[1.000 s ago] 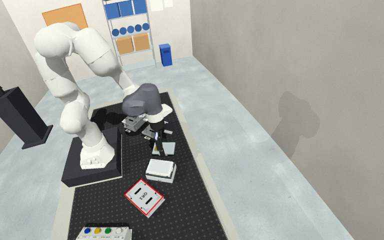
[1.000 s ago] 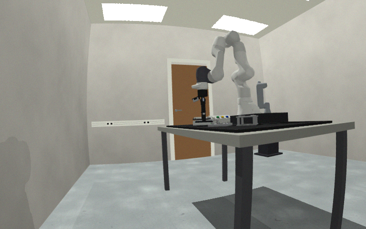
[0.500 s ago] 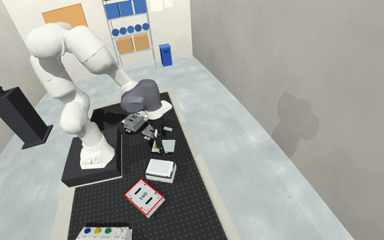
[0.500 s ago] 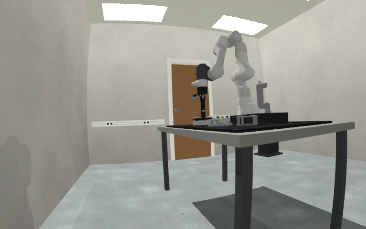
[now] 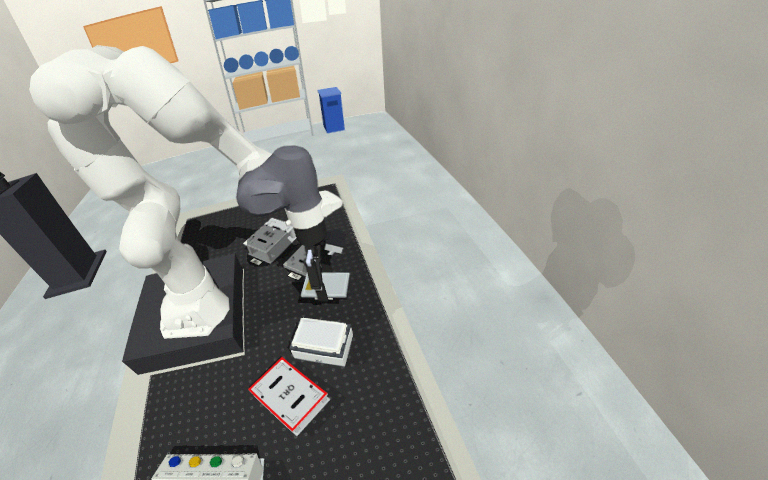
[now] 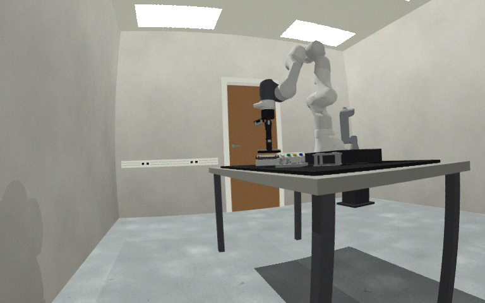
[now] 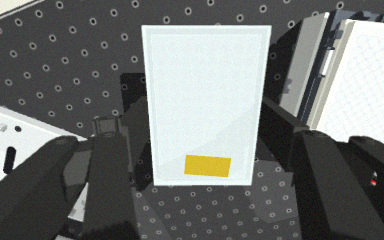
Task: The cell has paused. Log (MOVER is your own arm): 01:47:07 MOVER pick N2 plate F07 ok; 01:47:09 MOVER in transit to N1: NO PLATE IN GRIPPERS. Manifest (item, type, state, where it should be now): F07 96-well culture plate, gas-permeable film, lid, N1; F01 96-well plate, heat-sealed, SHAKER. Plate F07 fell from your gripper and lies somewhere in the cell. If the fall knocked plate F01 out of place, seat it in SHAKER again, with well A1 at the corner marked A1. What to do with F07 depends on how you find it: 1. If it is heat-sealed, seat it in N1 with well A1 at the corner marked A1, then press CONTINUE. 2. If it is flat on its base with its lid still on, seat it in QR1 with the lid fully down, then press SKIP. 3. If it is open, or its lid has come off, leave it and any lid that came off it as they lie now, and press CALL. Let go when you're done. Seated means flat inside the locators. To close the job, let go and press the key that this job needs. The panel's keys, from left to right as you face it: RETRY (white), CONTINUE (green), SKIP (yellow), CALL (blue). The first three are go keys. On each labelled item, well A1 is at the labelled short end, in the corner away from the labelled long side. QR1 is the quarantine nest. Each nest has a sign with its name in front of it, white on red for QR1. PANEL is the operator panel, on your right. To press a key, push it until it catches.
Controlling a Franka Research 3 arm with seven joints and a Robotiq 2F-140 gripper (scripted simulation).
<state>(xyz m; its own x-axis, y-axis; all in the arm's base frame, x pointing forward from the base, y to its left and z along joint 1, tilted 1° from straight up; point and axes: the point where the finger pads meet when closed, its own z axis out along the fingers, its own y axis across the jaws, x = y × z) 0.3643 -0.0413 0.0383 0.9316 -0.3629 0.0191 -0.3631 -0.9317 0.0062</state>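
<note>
Now: hand 140 mm to the left of the white 96-well plate, 50 mm past it and 40 mm above it. Also, from my hand: pale flat rectangular piece (10 mm below); white retry key (410 mm to the right, 290 mm behind, 40 mm below); green continue key (400 mm to the right, 340 mm behind, 40 mm below).
</note>
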